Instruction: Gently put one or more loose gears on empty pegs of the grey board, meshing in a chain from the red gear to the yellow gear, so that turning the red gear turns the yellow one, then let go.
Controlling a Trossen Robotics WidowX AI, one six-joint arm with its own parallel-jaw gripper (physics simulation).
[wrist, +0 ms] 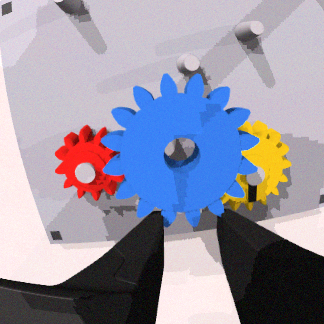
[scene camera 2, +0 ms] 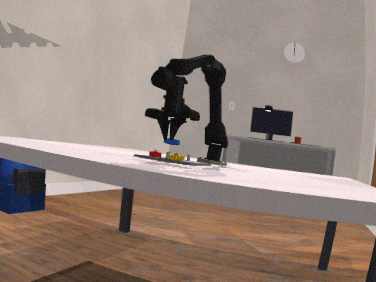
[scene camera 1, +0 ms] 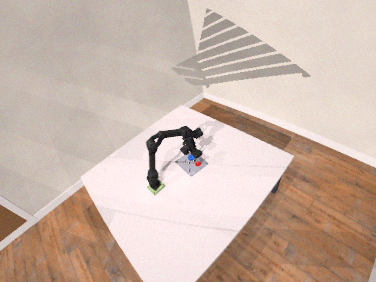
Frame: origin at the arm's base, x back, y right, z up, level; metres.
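Seen in the pictures: gripper, fingertip midpoint: (wrist: pixel 190 220) (scene camera 2: pixel 168 140); arm's base, link origin: (scene camera 2: pixel 212 160) (scene camera 1: pixel 155 185).
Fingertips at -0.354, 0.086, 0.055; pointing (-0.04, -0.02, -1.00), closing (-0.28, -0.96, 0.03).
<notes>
Offsets run from my fingertips to a thing's top centre, as dx, dy, dz. "spot": to the spot under its first point. Level surfaces: height alone.
The blue gear @[+0.027, -0.004, +0.007] (scene camera 1: pixel 191 157) (scene camera 2: pixel 172 142) (wrist: pixel 145 130) is held roughly level, a little above the grey board @[+0.035, -0.014, -0.037] (scene camera 1: pixel 192 172) (scene camera 2: pixel 197 163) (wrist: pixel 40 100). My gripper (scene camera 2: pixel 169 138) (wrist: pixel 190 220) is shut on its rim. The red gear @[+0.020, +0.046, -0.043] (scene camera 1: pixel 198 163) (scene camera 2: pixel 155 154) (wrist: pixel 92 155) sits on its peg, left in the wrist view. The yellow gear @[-0.010, -0.039, -0.042] (scene camera 2: pixel 176 157) (wrist: pixel 270 155) sits on its peg at the right, with a black mark beside the peg. The blue gear overlaps both in the wrist view. A grey peg top @[dz -0.039] (wrist: pixel 172 149) shows in the left part of its hole.
Bare pegs @[+0.055, -0.022, -0.039] (wrist: pixel 190 63) @[+0.065, -0.059, -0.039] (wrist: pixel 252 28) stand on the board beyond the blue gear, and part of another peg @[spot: +0.106, +0.026, -0.048] (wrist: pixel 70 4) shows at the wrist view's top left. The arm's green base plate (scene camera 1: pixel 156 189) (scene camera 2: pixel 212 161) is on the white table @[dz -0.068] (scene camera 1: pixel 200 220) (scene camera 2: pixel 280 182) near the board.
</notes>
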